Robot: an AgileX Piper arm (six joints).
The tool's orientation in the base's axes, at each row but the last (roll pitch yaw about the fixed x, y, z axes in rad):
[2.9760 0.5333 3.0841]
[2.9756 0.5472 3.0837]
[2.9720 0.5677 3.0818]
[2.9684 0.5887 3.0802]
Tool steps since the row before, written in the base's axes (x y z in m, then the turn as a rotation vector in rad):
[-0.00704 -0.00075 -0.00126 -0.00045 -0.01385 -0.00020]
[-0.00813 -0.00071 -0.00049 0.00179 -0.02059 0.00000]
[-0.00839 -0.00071 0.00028 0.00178 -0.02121 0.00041]
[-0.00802 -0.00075 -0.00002 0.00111 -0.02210 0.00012]
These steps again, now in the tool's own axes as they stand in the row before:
[0.00666 -0.00073 -0.00262 -0.00020 -0.01372 -0.00194]
[0.00715 -0.00054 -0.00393 -0.00254 -0.02043 -0.00185]
[0.00687 -0.00040 -0.00485 -0.00279 -0.02098 -0.00228]
[0.00663 -0.00046 -0.00455 -0.00212 -0.02188 -0.00254]

